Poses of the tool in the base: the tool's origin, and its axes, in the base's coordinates. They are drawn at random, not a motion.
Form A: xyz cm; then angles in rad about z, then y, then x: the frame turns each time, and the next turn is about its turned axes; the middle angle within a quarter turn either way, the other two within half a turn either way.
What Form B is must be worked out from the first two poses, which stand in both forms.
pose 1, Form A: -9.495, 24.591, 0.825, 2.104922, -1.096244, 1.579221
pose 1, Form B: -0.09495, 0.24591, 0.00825, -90.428, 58.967, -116.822
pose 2, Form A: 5.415, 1.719, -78.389, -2.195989, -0.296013, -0.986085
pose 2, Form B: 0.05415, 0.01719, -0.78389, 34.101, 50.388, -151.401
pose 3, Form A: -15.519, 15.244, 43.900, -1.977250, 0.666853, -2.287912
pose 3, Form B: -0.15519, 0.15244, 0.43900, -171.693, 58.541, 126.531
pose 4, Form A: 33.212, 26.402, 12.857, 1.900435, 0.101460, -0.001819
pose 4, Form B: 0.33212, 0.26402, 0.12857, -5.469, -1.978, 108.798
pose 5, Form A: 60.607, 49.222, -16.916, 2.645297, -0.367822, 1.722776
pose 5, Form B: 0.60607, 0.49222, -0.16916, -98.968, 25.012, -154.884
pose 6, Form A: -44.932, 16.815, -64.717, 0.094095, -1.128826, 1.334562
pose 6, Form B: -0.44932, 0.16815, -0.64717, 84.213, -6.850, 64.603
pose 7, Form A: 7.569, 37.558, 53.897, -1.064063, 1.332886, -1.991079
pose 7, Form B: 0.07569, 0.37558, 0.53897, -96.942, 37.287, 81.735
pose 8, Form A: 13.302, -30.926, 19.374, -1.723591, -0.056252, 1.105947
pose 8, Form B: 0.13302, -0.30926, 0.19374, -19.780, -61.599, -108.632
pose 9, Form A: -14.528, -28.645, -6.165, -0.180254, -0.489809, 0.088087
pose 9, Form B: -0.14528, -0.28645, -0.06165, 0.165, -28.477, -9.024
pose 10, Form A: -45.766, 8.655, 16.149, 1.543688, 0.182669, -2.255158
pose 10, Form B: -0.45766, 0.08655, 0.16149, 171.420, -51.046, -87.570
